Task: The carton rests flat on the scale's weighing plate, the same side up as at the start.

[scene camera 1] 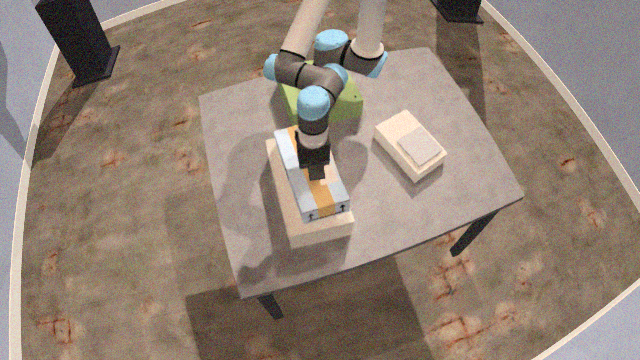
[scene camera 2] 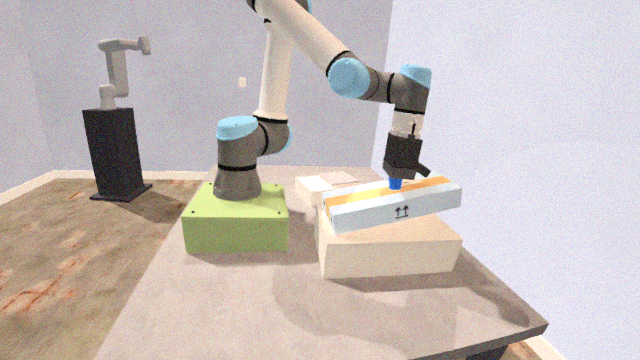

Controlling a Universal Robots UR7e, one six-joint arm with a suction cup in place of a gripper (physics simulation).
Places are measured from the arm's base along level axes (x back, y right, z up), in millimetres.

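Pixels of known places: end effector, tool point: (scene camera 2: 393,190); arm's base, origin of the base link: (scene camera 2: 237,191).
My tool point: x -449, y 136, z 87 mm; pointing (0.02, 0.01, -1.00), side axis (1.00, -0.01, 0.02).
Ahead of a thing's pixels: the offset from my tool point to its middle. Level surfaces: height alone.
The carton {dx +10, dy +11, dz -21 mm} (scene camera 1: 326,201) (scene camera 2: 370,215), white with an orange stripe and arrow marks, hangs tilted from my suction gripper (scene camera 1: 317,175) (scene camera 2: 395,184). Its blue cup is pressed on the carton's top, which faces up. The carton's end away from the robot base is raised clear of the cream block {dx +13, dy +18, dz -135 mm} (scene camera 1: 322,233) (scene camera 2: 390,257) below; the end nearer the base is low, close to the block, and I cannot tell whether it touches. The scale {dx +128, dy -386, dz -148 mm} (scene camera 1: 395,131) (scene camera 2: 311,188) stands apart across the table, with its grey weighing plate {dx +90, dy -402, dz -113 mm} (scene camera 1: 420,145) (scene camera 2: 338,177) on top.
The green base box (scene camera 1: 348,107) (scene camera 2: 237,232) under the arm stands at the back of the table {dz -187 mm} (scene camera 1: 395,215) (scene camera 2: 225,305). The scale lies to the right of the block in scene camera 1. Black pedestals stand on the floor beyond the table.
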